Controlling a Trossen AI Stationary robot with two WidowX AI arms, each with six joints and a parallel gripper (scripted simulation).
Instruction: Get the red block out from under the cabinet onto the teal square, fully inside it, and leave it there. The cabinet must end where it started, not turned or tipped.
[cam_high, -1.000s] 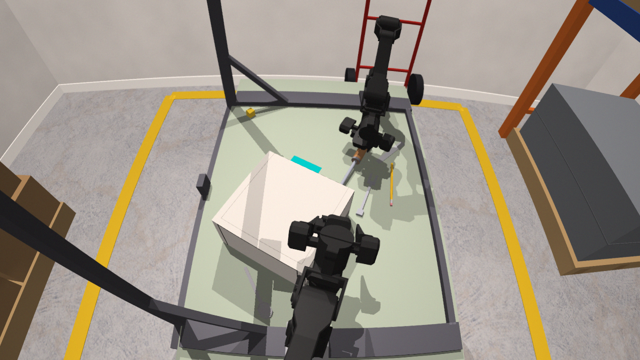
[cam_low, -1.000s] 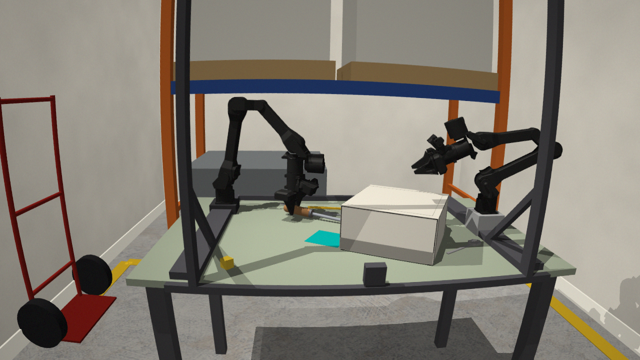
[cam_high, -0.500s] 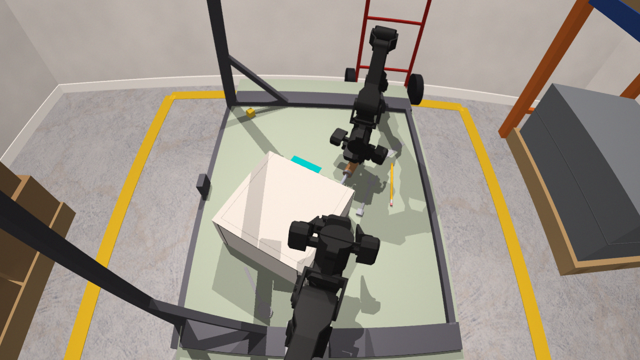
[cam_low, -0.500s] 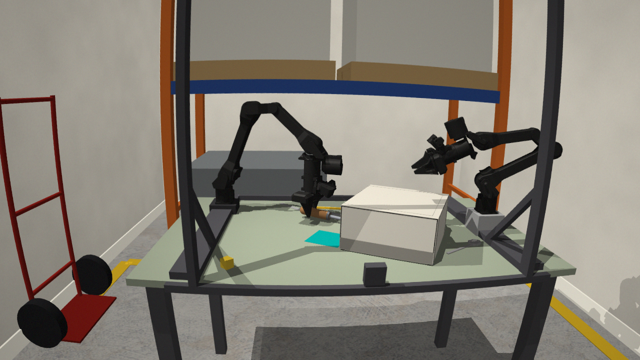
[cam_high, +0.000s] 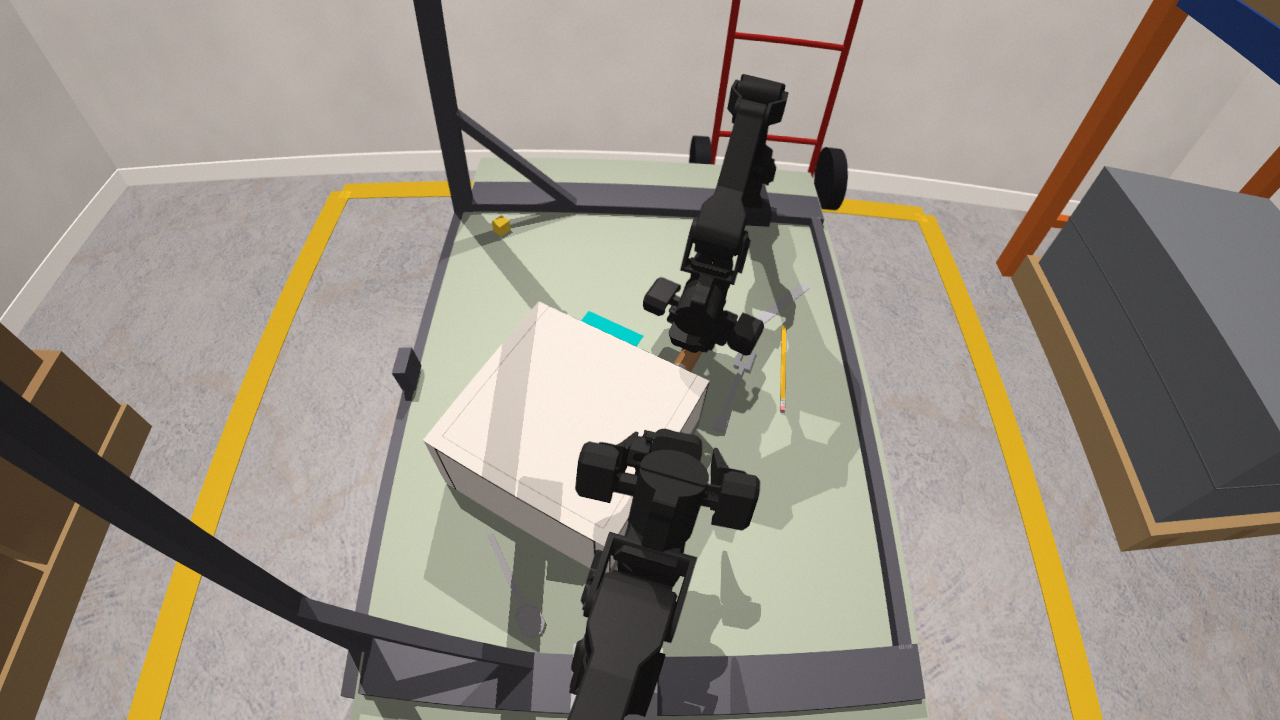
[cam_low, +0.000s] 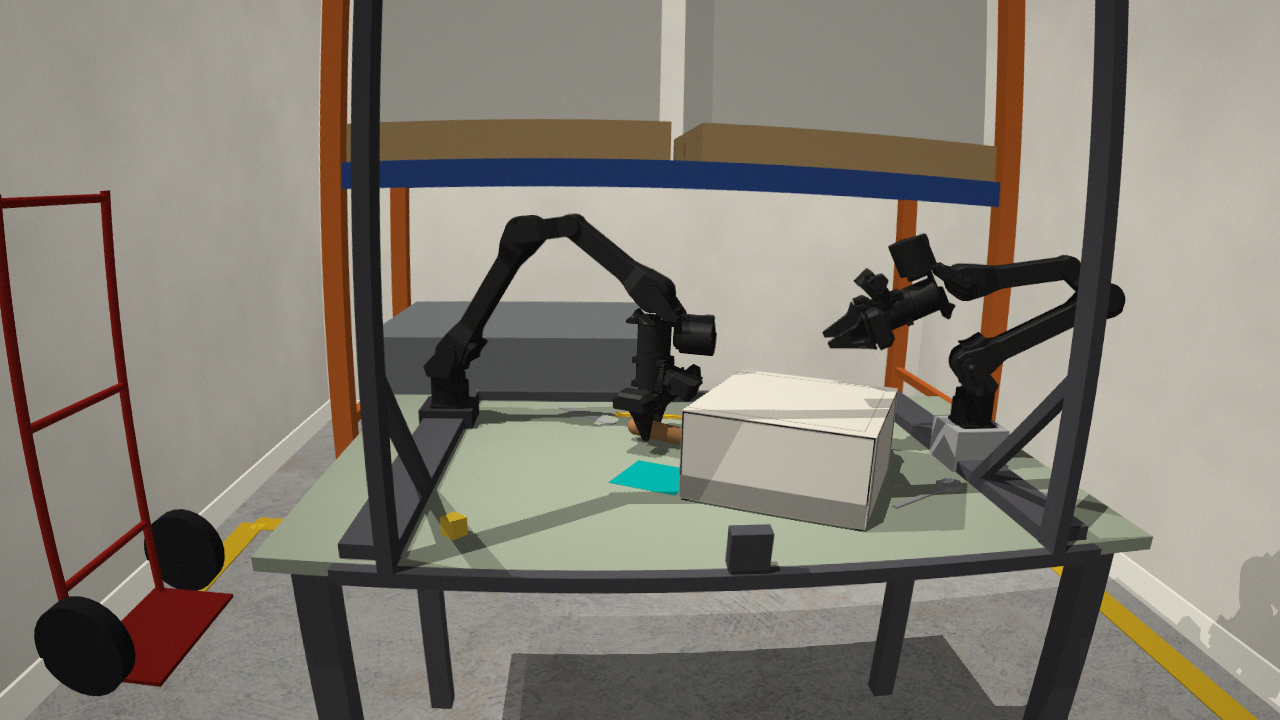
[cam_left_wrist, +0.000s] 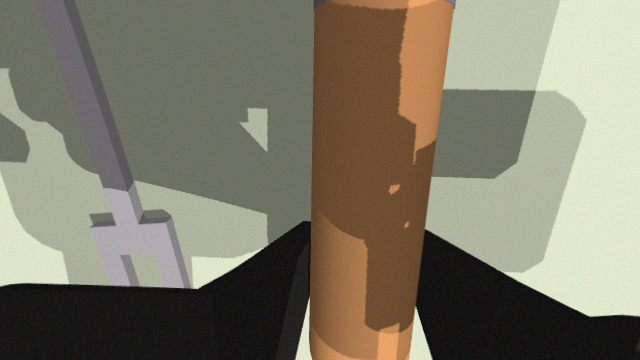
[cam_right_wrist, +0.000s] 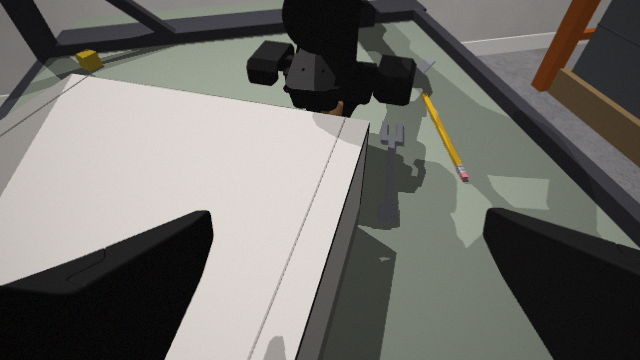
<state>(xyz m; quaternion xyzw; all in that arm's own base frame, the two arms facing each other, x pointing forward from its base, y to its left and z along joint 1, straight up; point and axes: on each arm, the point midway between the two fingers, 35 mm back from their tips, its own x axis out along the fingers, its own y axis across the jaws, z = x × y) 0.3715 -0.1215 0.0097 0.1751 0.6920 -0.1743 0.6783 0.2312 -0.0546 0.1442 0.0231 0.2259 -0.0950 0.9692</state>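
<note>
Right now my left hand is 7 cm short of the wrench, 6 cm to the left of it and 4 cm above it. The rest, counted from my left hand: long grey rod tool: 13 cm to the right, 7 cm behind, 3 cm below; pencil: 15 cm ahead, 4 cm below, 1 cm to the left; teal square: 16 cm behind, 4 cm to the right, 4 cm below.
</note>
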